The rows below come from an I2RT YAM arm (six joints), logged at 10 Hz.
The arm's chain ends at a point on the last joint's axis. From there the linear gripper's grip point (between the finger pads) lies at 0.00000 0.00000 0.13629 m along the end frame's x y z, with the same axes.
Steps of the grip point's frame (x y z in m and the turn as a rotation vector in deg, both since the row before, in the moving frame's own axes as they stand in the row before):
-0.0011 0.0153 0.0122 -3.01 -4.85 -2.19
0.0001 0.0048 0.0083 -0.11 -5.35 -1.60
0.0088 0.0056 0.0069 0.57 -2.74 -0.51
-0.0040 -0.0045 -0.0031 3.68 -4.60 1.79
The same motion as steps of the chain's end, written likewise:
0.0103 0.0079 0.0129 -3.01 -4.85 -2.19
0.0128 0.0044 0.0089 -0.11 -5.35 -1.60
0.0153 0.0069 0.0071 0.57 -2.74 -0.51
0.0068 0.0044 -0.0024 3.68 -4.60 1.79

